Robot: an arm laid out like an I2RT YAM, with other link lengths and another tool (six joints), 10 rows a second.
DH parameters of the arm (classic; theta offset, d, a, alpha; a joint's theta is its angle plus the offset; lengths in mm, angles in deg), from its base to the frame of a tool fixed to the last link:
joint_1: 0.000 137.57 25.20 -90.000
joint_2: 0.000 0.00 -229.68 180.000
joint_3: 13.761 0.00 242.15 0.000
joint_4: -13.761 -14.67 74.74 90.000
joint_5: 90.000 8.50 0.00 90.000
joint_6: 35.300 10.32 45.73 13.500
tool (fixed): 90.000 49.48 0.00 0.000
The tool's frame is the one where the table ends.
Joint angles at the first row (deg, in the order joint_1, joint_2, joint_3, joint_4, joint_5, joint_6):
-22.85, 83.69, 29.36, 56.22, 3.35, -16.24
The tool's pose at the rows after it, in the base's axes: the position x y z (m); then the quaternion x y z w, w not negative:
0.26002 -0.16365 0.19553 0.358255 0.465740 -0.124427 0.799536
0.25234 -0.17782 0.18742 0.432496 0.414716 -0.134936 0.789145
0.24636 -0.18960 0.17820 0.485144 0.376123 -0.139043 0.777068
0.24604 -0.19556 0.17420 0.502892 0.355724 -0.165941 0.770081
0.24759 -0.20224 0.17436 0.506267 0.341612 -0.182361 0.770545
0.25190 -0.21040 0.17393 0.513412 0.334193 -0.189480 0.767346
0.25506 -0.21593 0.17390 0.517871 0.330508 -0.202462 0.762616
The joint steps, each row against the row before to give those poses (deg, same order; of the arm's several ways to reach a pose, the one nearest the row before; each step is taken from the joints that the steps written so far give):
-0.71, 2.21, -0.65, 7.33, 12.93, 6.51
-2.59, 1.73, 1.37, -0.19, 5.36, 7.26
-2.41, 1.70, 1.00, -0.60, 3.06, 5.90
-0.61, 2.62, 1.58, 0.94, 3.84, 0.30
-0.74, 2.12, 1.62, 1.46, 1.61, -0.61
-0.84, 2.04, 2.41, -0.57, 0.61, 0.48
-0.43, 1.59, 1.99, -0.72, 1.18, -0.34

